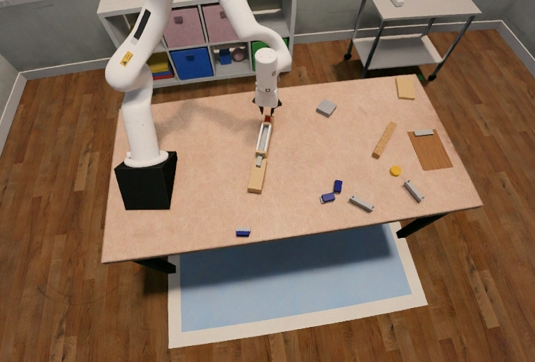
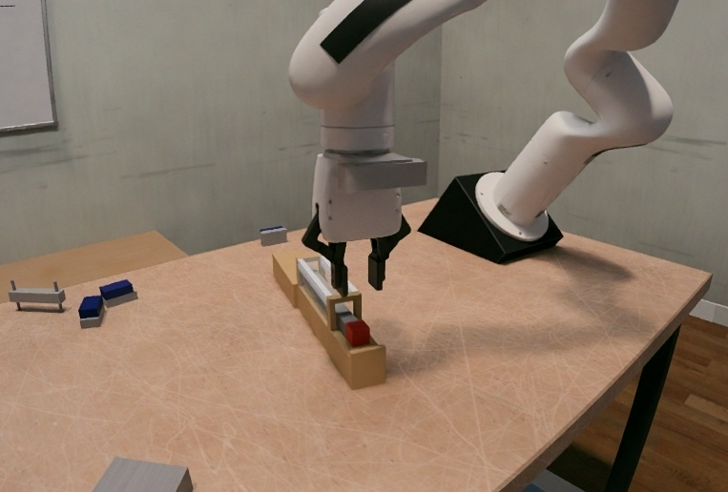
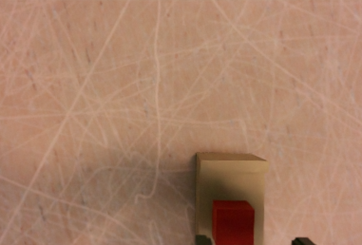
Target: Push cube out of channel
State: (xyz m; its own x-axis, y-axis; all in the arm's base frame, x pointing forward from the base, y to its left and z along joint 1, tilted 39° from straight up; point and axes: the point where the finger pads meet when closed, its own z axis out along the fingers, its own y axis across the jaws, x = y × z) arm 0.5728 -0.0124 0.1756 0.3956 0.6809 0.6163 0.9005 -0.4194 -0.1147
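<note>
The red cube lies 80 mm below my hand. From my hand the other things lie so: wooden channel 50 mm behind, 120 mm to the right, 80 mm below; grey block 330 mm ahead, 40 mm to the left, 120 mm below; pale grey bar 80 mm behind, 190 mm to the right, 80 mm below.
</note>
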